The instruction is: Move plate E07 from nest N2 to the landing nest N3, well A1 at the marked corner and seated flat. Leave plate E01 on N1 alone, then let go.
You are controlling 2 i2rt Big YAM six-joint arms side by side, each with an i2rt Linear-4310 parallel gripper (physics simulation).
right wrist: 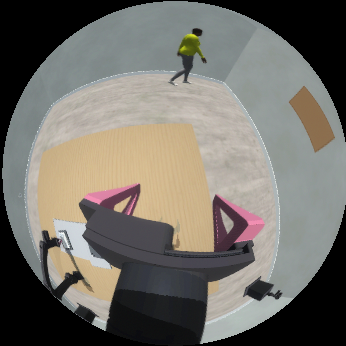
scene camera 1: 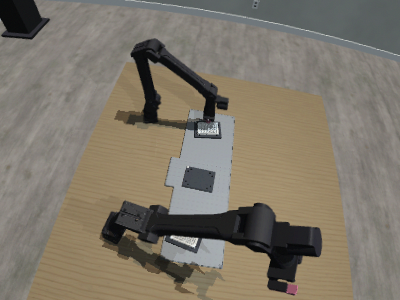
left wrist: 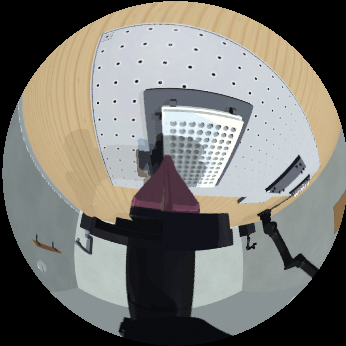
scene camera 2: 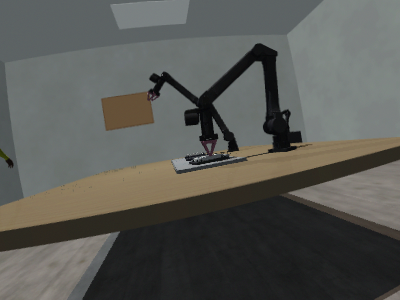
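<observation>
A white well plate point(scene camera 1: 208, 128) point(left wrist: 205, 130) lies in a dark nest point(left wrist: 200, 97) at the top of the board in scene camera 1. My left gripper point(scene camera 1: 208, 120) point(scene camera 2: 209, 153) point(left wrist: 167, 158) is shut with its fingertips together and nothing between them, low over that plate. A second plate point(scene camera 1: 185, 241) point(left wrist: 301, 186) lies in the lower nest, partly hidden by the right arm. The middle nest point(scene camera 1: 199, 179) point(left wrist: 287, 175) is empty. My right gripper point(scene camera 2: 153, 96) point(right wrist: 176, 193) is open and empty, high and away from the plates. Plate labels, nest labels and well A1 cannot be read.
The pale perforated board point(scene camera 1: 207, 151) point(left wrist: 127, 67) lies on the wooden table point(scene camera 1: 280, 150) point(right wrist: 160, 155). The right arm point(scene camera 1: 195, 225) reaches across the lower end of the board in scene camera 1. A person point(right wrist: 190, 47) in a yellow top walks beyond the table.
</observation>
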